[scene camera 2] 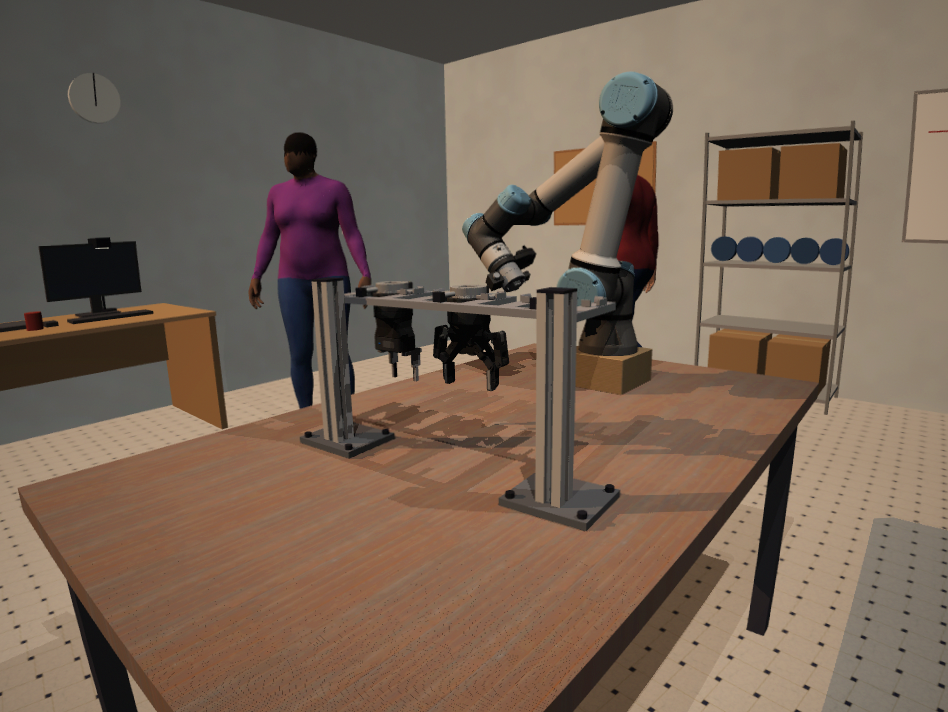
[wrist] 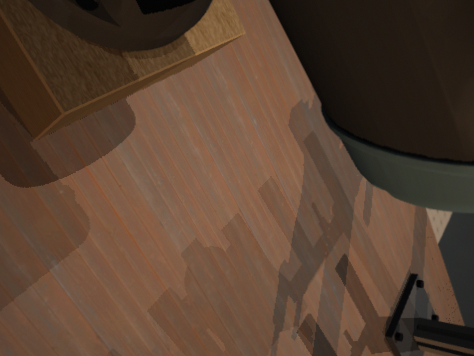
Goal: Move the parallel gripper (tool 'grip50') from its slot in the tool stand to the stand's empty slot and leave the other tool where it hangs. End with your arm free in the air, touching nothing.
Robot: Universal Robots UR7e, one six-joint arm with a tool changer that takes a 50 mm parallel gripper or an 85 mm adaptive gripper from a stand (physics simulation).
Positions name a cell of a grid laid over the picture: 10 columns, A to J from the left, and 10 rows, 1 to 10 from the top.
Labels:
An adaptive gripper shows in scene camera 2 (E5); in the wrist view it is out of frame. A parallel gripper shows in scene camera 2 (E5); in the wrist view it is out of frame.

